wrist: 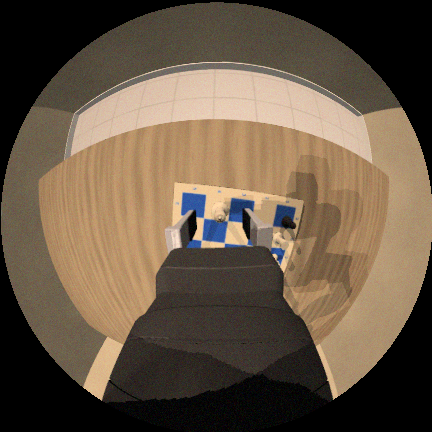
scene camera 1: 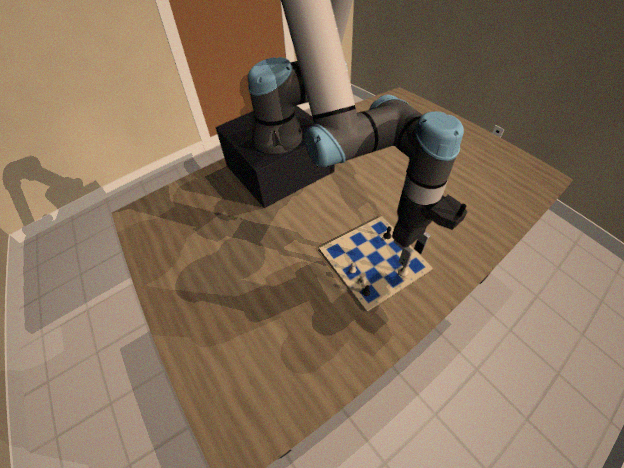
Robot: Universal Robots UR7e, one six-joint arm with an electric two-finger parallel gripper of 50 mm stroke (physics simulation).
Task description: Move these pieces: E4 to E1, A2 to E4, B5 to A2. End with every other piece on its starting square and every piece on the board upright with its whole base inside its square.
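Note:
A pale piece [scene camera 1: 403,272] [wrist: 219,211] stands upright on light square E4 of the blue-and-cream board [scene camera 1: 370,306] [wrist: 177,192]. My gripper [scene camera 1: 412,251] [wrist: 218,218] is open and empty, with its fingertips just above and to either side of that piece. A black piece [scene camera 1: 366,290] [wrist: 288,222] stands on blue E1. A black piece [scene camera 1: 387,233] stands on light B5 in the scene view. No piece shows on A2 in the scene view. In the wrist view my gripper body hides the A and B rows.
A white piece [scene camera 1: 360,281] [wrist: 280,238] stands on D1, close to the black piece. A white pawn [scene camera 1: 352,269] [wrist: 275,257] stands on C1. The board lies on the wooden table [scene camera 1: 282,382] [wrist: 115,210]. The arm's dark base block [scene camera 1: 297,178] is behind the board.

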